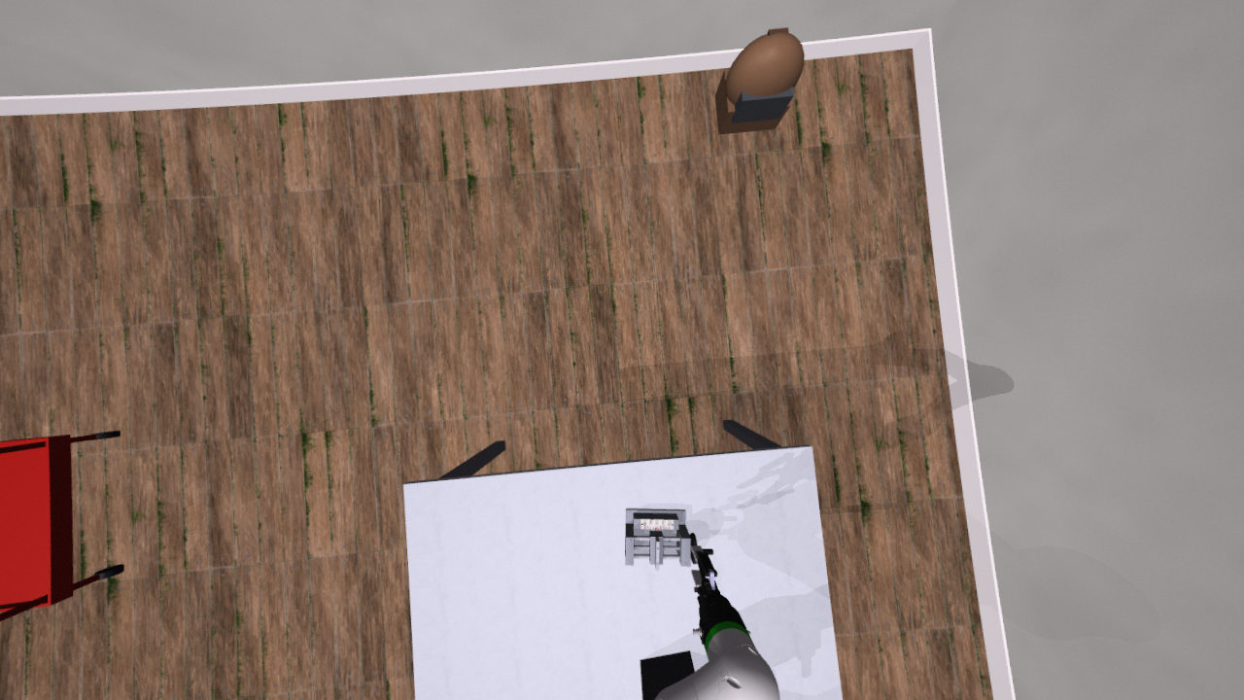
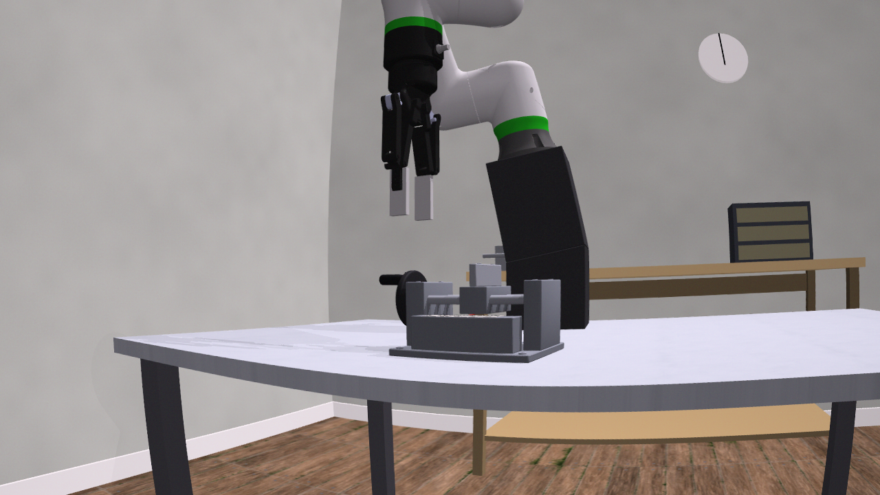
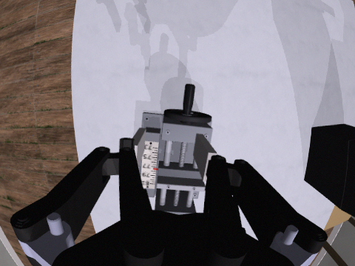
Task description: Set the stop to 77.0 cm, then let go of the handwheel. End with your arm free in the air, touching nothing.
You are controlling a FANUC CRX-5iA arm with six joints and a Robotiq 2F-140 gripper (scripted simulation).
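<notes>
My gripper is now 120 mm above the crank handle, 50 mm to the left of it and 20 mm past it. Also, from my hand: handwheel 120 mm below, 40 mm to the right, 20 mm behind; stop carriage 130 mm below, 100 mm to the left, 20 mm behind.
</notes>
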